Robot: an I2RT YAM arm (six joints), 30 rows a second.
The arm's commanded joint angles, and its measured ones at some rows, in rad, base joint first. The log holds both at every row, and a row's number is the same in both.
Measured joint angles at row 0: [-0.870, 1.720, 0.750, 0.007, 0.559, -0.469]
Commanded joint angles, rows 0 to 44: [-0.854, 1.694, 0.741, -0.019, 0.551, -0.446]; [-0.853, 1.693, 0.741, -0.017, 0.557, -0.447]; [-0.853, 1.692, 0.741, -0.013, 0.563, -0.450]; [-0.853, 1.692, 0.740, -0.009, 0.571, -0.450]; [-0.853, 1.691, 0.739, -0.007, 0.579, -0.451]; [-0.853, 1.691, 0.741, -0.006, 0.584, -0.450]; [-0.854, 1.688, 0.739, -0.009, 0.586, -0.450]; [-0.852, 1.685, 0.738, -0.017, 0.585, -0.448]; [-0.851, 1.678, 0.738, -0.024, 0.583, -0.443]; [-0.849, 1.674, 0.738, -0.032, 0.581, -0.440]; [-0.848, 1.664, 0.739, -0.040, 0.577, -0.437]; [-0.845, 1.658, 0.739, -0.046, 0.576, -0.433]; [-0.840, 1.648, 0.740, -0.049, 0.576, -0.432]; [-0.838, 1.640, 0.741, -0.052, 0.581, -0.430]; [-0.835, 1.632, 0.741, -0.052, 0.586, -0.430]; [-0.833, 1.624, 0.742, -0.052, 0.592, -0.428]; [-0.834, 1.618, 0.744, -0.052, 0.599, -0.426]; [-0.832, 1.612, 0.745, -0.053, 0.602, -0.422]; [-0.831, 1.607, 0.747, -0.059, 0.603, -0.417]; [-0.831, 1.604, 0.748, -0.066, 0.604, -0.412]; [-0.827, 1.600, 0.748, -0.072, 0.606, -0.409]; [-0.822, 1.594, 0.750, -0.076, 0.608, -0.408]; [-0.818, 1.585, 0.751, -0.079, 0.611, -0.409]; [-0.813, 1.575, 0.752, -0.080, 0.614, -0.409]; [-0.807, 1.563, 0.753, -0.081, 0.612, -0.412]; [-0.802, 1.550, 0.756, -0.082, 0.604, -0.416]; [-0.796, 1.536, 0.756, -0.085, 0.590, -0.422]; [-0.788, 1.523, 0.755, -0.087, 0.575, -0.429]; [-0.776, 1.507, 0.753, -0.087, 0.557, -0.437]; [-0.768, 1.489, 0.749, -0.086, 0.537, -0.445]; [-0.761, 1.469, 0.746, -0.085, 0.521, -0.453]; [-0.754, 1.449, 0.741, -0.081, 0.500, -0.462]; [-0.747, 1.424, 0.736, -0.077, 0.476, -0.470]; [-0.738, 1.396, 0.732, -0.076, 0.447, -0.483]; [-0.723, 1.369, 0.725, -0.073, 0.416, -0.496]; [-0.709, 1.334, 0.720, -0.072, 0.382, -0.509]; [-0.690, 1.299, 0.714, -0.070, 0.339, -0.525]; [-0.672, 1.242, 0.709, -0.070, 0.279, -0.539]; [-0.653, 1.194, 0.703, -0.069, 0.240, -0.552]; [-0.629, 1.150, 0.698, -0.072, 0.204, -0.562]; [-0.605, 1.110, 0.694, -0.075, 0.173, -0.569]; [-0.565, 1.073, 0.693, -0.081, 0.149, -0.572]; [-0.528, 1.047, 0.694, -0.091, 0.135, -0.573]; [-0.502, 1.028, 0.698, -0.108, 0.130, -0.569]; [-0.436, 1.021, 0.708, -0.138, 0.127, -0.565]
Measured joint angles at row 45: [-0.570, 1.076, 0.706, -0.081, 0.239, -0.546]
